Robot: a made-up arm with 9 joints. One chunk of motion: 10 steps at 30 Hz.
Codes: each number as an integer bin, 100 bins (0 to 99) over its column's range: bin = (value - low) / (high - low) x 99, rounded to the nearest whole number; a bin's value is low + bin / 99 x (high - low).
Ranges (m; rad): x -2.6..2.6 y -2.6..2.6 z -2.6..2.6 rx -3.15..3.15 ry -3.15..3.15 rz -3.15..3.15
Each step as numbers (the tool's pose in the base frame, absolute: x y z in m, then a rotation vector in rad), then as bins.
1 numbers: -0.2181 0.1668 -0.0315 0.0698 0.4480 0.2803
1 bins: 45 53 49 51 57 54
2 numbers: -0.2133 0.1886 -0.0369 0.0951 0.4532 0.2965
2 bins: 45 53 49 51 57 54
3 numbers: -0.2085 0.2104 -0.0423 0.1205 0.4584 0.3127
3 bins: 46 54 49 51 57 54
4 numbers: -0.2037 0.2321 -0.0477 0.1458 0.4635 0.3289
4 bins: 46 54 49 52 57 55
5 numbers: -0.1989 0.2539 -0.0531 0.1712 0.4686 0.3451
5 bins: 46 54 48 52 57 55
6 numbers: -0.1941 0.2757 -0.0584 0.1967 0.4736 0.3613
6 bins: 46 55 48 53 57 55
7 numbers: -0.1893 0.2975 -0.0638 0.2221 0.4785 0.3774
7 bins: 46 55 48 53 57 55
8 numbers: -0.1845 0.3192 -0.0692 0.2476 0.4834 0.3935
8 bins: 46 56 48 53 57 56
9 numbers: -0.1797 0.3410 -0.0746 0.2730 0.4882 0.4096
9 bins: 46 56 48 54 57 56
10 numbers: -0.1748 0.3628 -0.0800 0.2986 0.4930 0.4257
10 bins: 46 56 48 54 57 56
